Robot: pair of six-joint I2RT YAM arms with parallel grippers.
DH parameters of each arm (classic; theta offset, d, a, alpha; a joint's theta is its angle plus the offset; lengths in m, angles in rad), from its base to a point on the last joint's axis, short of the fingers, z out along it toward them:
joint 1: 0 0.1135 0.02 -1.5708
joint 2: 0 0 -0.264 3.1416
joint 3: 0.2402 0 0.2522 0
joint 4: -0.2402 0 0.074 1.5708
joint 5: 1.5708 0 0 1.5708
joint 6: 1.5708 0.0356 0 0
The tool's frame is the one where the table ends.
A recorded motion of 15 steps. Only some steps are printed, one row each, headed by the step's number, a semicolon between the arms.
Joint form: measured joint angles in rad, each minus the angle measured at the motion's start. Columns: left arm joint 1, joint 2, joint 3, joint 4, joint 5, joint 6; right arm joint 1, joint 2, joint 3, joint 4, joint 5, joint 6.
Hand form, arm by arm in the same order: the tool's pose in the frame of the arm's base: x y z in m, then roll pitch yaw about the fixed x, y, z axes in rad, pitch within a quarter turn. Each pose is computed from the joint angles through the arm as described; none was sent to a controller.
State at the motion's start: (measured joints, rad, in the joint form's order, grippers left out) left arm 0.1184 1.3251 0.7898 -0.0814 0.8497 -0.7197; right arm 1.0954 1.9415 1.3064 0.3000 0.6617 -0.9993
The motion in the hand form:
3: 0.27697 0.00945 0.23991 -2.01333 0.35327 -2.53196; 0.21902 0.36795 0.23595 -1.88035 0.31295 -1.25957
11: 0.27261 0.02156 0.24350 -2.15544 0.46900 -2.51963; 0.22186 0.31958 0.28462 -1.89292 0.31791 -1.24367
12: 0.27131 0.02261 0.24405 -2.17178 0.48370 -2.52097; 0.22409 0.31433 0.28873 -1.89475 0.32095 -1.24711
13: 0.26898 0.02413 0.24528 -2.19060 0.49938 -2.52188; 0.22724 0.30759 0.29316 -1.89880 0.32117 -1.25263
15: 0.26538 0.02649 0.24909 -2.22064 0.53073 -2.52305; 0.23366 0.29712 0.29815 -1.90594 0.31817 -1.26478
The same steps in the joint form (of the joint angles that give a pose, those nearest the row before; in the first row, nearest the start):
3: 0.0099 -0.0042 0.0038 -0.0225 -0.0278 0.0279; -0.0118 -0.0725 -0.0545 -0.0527 -0.0214 -0.0164
11: 0.0435 -0.0252 0.0313 -0.1320 -0.1599 0.1804; -0.0835 -0.2766 -0.1011 -0.2011 -0.1110 -0.0427
12: 0.0466 -0.0313 0.0313 -0.1419 -0.1747 0.1972; -0.0965 -0.2918 -0.1011 -0.2155 -0.1217 -0.0431
13: 0.0519 -0.0420 0.0313 -0.1576 -0.1907 0.2163; -0.1141 -0.3094 -0.1011 -0.2346 -0.1350 -0.0458
15: 0.0599 -0.0614 0.0355 -0.1827 -0.2190 0.2472; -0.1453 -0.3304 -0.1011 -0.2594 -0.1556 -0.0526

